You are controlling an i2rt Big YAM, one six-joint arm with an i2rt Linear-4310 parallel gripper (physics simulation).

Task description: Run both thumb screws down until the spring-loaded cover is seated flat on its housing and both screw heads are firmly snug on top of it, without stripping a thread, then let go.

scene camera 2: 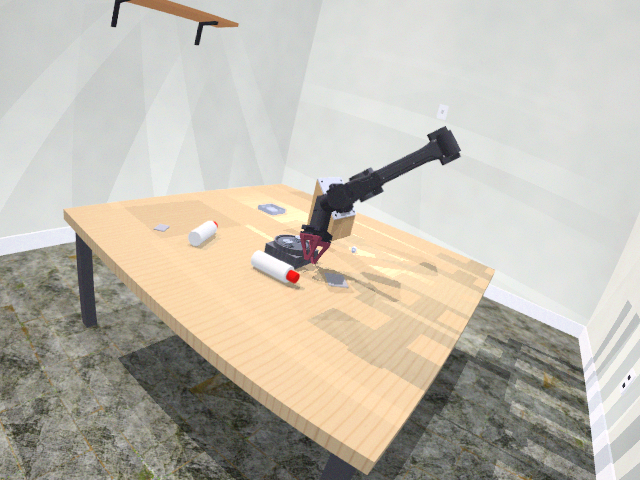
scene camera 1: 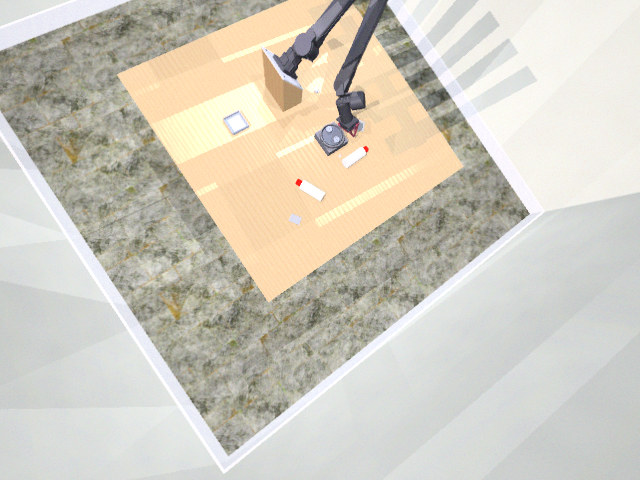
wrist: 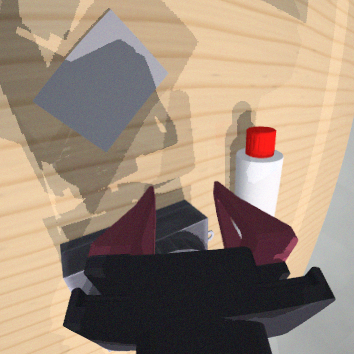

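Where they show: gripper, fingertip midpoint: [scene camera 2: 309, 261] [scene camera 1: 351, 134] [wrist: 183, 189]; arm's base at its link origin: [scene camera 1: 284, 68].
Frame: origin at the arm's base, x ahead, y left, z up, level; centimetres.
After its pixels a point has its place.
The dark square housing [scene camera 1: 321, 144] {x 34.1, y 0.8, z -12.9 cm} [scene camera 2: 281, 252] {x 39.9, y 7.9, z -12.0 cm} [wrist: 181, 214] {x 37.9, y 13.6, z -13.2 cm} stands on the table with the round cover [scene camera 1: 331, 135] {x 33.5, y 6.7, z -10.2 cm} on top. Two pale screw heads show in scene camera 1, one [scene camera 1: 328, 128] {x 30.2, y 6.7, z -8.8 cm} at the upper left and one [scene camera 1: 336, 138] {x 36.6, y 7.4, z -8.9 cm} at the lower right. Whether the cover is seated flat cannot be told. In the wrist view the cover and screws are mostly hidden behind the gripper body. My gripper [scene camera 1: 354, 133] {x 37.3, y 17.1, z -11.7 cm} [scene camera 2: 313, 261] {x 37.3, y 17.1, z -11.7 cm} [wrist: 183, 189] {x 37.3, y 17.1, z -11.7 cm} is partly open and empty, tilted beside the housing at its edge nearest the grey plate, with its dark red fingertips low near the table.
A white bottle with red cap [scene camera 1: 355, 157] {x 49.2, y 11.5, z -10.6 cm} [scene camera 2: 271, 266] {x 50.3, y 13.5, z -11.8 cm} [wrist: 257, 185] {x 46.0, y 15.3, z -11.3 cm} lies close beside the housing; another bottle [scene camera 1: 312, 190] {x 52.7, y -17.0, z -10.5 cm} [scene camera 2: 202, 234] {x 55.4, y -12.6, z -11.4 cm} lies farther off. A grey plate [scene camera 1: 361, 126] {x 35.1, y 26.6, z -15.1 cm} [scene camera 2: 336, 280] {x 33.5, y 25.5, z -15.1 cm} [wrist: 105, 95] {x 32.9, y 24.3, z -15.1 cm} lies beyond the fingertips. A shallow tray [scene camera 1: 236, 122] {x 3.1, y -29.9, z -15.3 cm} [scene camera 2: 271, 209] {x 2.0, y -31.8, z -15.4 cm} and wooden block [scene camera 1: 281, 93] {x 7.6, y -6.4, z -3.4 cm} stand farther away.
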